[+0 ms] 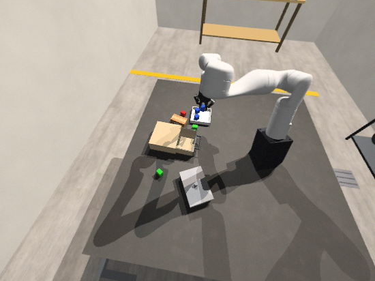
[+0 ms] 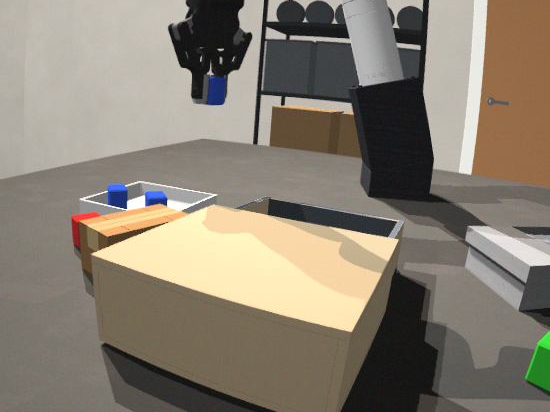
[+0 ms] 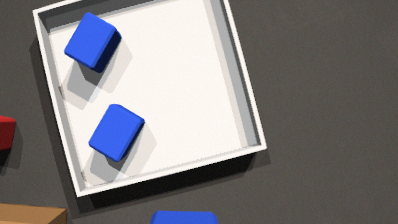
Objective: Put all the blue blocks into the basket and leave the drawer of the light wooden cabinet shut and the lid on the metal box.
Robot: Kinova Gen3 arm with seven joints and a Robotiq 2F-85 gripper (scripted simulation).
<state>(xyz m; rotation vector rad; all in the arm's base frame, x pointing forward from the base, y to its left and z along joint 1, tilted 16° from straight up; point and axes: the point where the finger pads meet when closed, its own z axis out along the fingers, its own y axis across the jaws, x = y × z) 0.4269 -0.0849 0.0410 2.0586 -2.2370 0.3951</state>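
The basket lies 170 mm below my hand, 80 mm to the right of it and 20 mm ahead of it. The rest, counted from my hand: red block: 170 mm below, 150 mm ahead, 50 mm to the right; brown box: 150 mm below, 150 mm ahead, 40 mm to the left; drawer: 180 mm to the left, 150 mm below, 50 mm ahead.
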